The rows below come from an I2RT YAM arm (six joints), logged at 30 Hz.
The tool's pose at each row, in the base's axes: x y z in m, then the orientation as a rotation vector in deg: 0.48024, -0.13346, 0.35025, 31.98, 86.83, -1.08; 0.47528, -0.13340, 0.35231, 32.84, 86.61, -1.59; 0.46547, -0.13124, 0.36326, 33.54, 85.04, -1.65; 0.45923, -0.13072, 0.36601, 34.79, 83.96, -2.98; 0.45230, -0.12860, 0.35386, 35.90, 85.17, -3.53; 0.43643, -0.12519, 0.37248, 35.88, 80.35, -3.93; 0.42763, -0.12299, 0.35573, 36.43, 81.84, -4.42; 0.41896, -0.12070, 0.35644, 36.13, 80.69, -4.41; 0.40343, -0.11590, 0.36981, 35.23, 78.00, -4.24
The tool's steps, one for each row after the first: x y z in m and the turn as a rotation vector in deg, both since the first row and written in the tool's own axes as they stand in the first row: -0.00232, -0.00100, -0.00474, 0.86, -0.21, 0.25; -0.01271, 0.00111, -0.01515, 1.18, -1.62, 1.00; -0.01563, 0.00030, -0.02128, 2.71, -2.76, 1.18; -0.00406, -0.00433, -0.02797, 3.92, -1.56, 1.23; -0.02175, -0.00069, -0.04481, 3.66, -6.23, 2.09; -0.00597, -0.00744, -0.05307, 4.48, -4.84, 1.77; -0.00659, -0.00823, -0.06201, 4.16, -5.97, 1.87; -0.01885, -0.00501, -0.07880, 3.19, -8.64, 2.05
